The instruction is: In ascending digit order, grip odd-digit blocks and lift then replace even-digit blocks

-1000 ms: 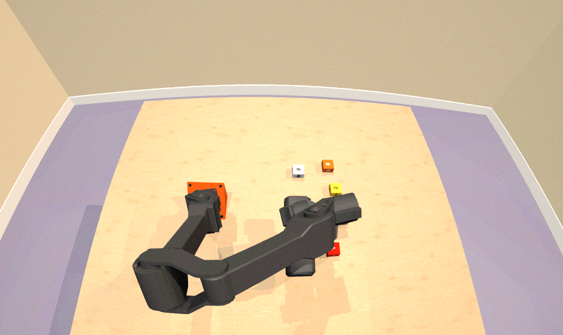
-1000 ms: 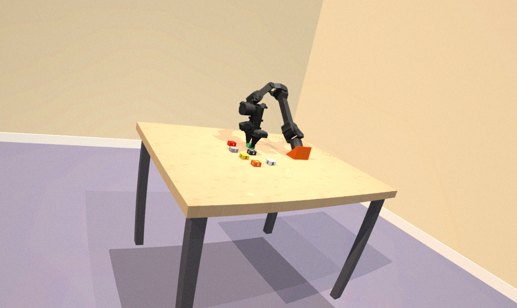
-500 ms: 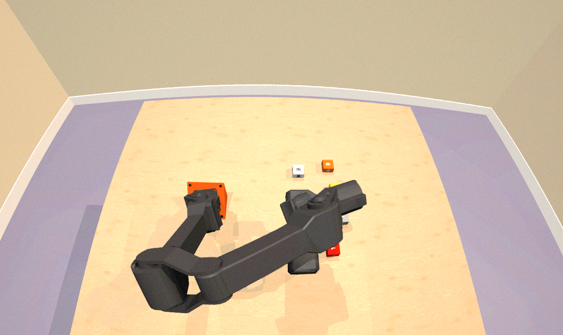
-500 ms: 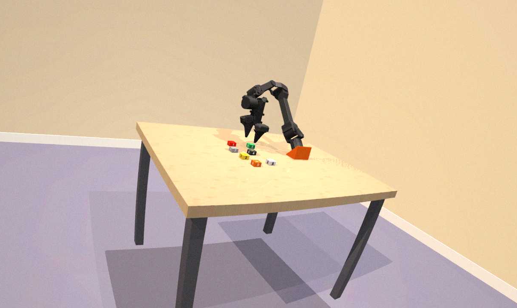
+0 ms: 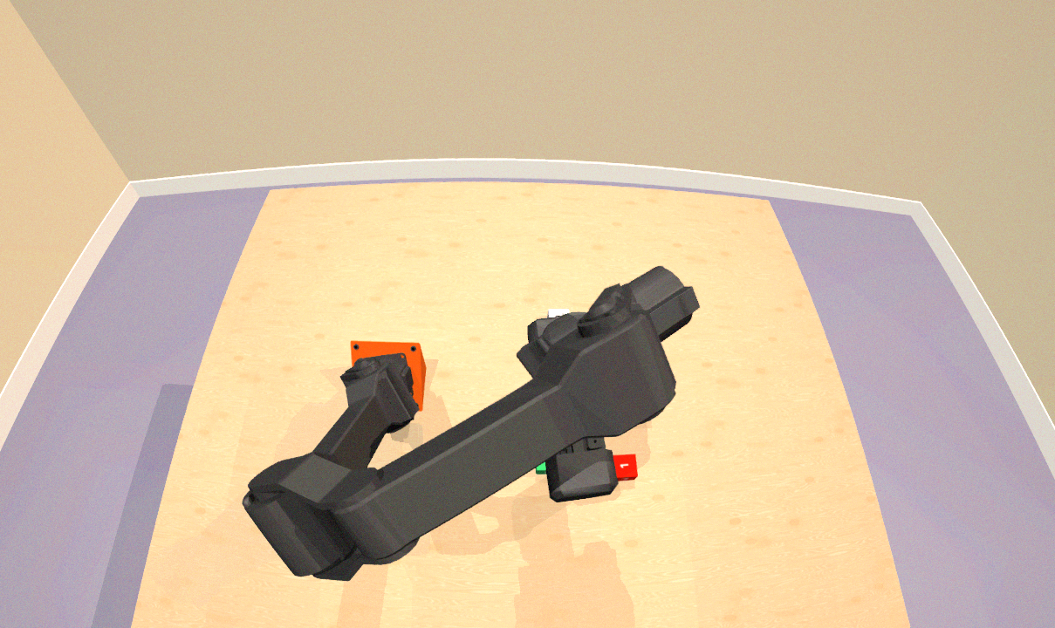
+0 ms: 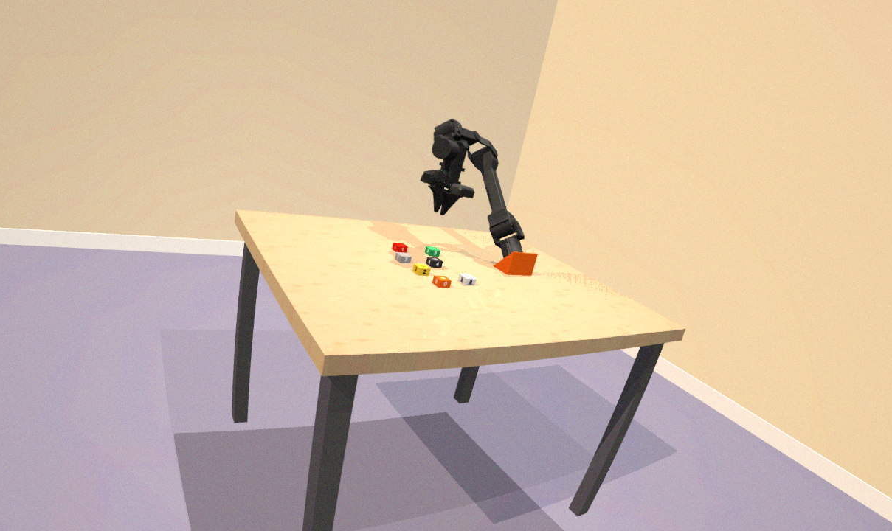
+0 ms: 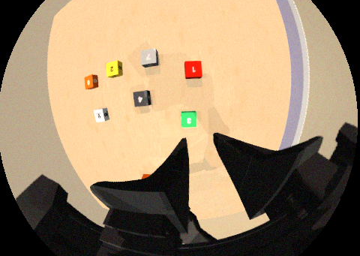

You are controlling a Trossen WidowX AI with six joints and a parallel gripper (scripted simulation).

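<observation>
Right now my gripper tip is 11 cm above the dark block, 9 cm to the right of it and 5 cm short of it. Round my gripper tip: green block (11 cm below, 1 cm behind); red block (11 cm below, 9 cm ahead, 2 cm to the right); grey block (14 cm ahead, 11 cm below, 6 cm to the left).
</observation>
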